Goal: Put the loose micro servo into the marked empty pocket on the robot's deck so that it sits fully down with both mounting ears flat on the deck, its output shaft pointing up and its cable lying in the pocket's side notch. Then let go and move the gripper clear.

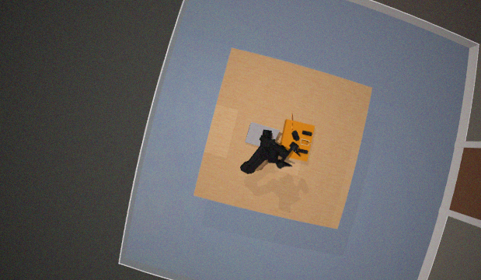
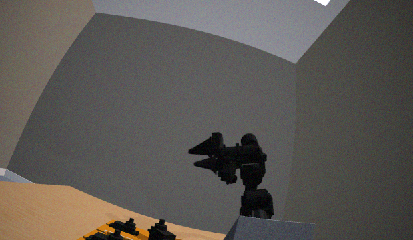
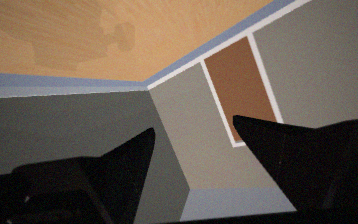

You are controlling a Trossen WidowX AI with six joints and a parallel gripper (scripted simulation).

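My gripper tip is now 29 cm above the orange deck, 15 cm to the right of it and 3 cm short of it.
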